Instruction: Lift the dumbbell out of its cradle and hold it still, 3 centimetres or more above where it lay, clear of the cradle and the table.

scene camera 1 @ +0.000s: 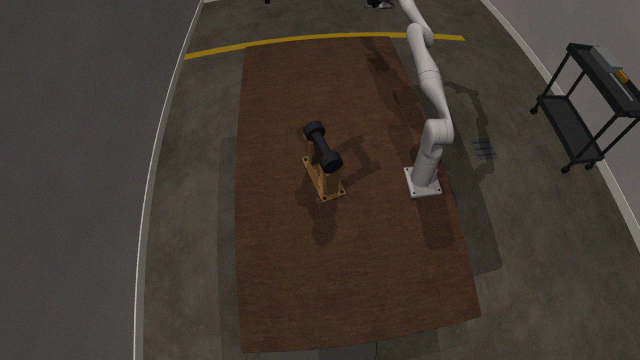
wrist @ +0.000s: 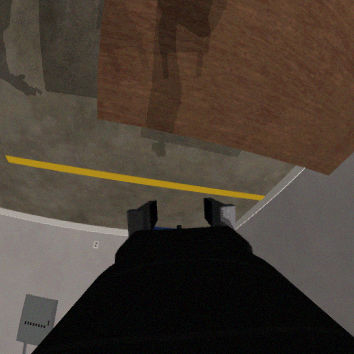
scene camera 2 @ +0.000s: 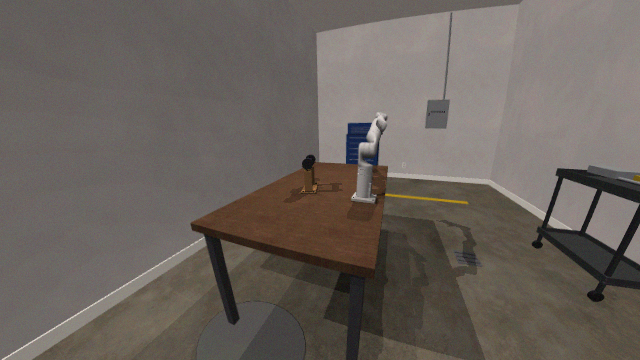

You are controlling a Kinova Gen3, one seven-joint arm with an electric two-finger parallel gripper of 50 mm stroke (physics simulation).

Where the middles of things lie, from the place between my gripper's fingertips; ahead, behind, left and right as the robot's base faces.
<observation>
Right now my hand is 91 cm to the right of the dumbbell [scene camera 1: 330, 162], 32 cm short of it and 7 cm above it. From my hand the other things lie so: orange-brown cradle [scene camera 1: 328, 186] (91 cm to the left, 32 cm ahead, 18 cm below).
</observation>
